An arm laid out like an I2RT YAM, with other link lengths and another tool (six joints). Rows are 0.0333 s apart.
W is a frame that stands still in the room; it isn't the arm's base.
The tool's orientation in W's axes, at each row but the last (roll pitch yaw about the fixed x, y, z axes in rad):
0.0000, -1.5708, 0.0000
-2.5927, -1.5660, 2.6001
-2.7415, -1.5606, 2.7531
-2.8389, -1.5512, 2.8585
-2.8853, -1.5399, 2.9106
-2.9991, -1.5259, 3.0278
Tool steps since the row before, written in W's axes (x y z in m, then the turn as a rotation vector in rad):
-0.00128, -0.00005, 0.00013, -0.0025, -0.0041, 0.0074
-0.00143, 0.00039, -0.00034, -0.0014, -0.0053, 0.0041
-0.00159, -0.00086, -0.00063, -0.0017, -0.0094, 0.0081
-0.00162, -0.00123, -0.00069, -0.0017, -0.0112, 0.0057
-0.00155, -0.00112, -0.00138, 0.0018, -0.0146, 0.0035
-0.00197, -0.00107, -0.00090, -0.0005, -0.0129, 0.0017
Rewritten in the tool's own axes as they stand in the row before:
0.00013, -0.00005, 0.00128, 0.0074, -0.0041, 0.0025
-0.00033, 0.00040, 0.00143, 0.0041, -0.0053, 0.0014
-0.00062, -0.00084, 0.00161, 0.0081, -0.0094, 0.0017
-0.00067, -0.00119, 0.00166, 0.0057, -0.0112, 0.0018
-0.00134, -0.00107, 0.00162, 0.0033, -0.0147, -0.0015
-0.00082, -0.00101, 0.00204, 0.0017, -0.0129, 0.0008

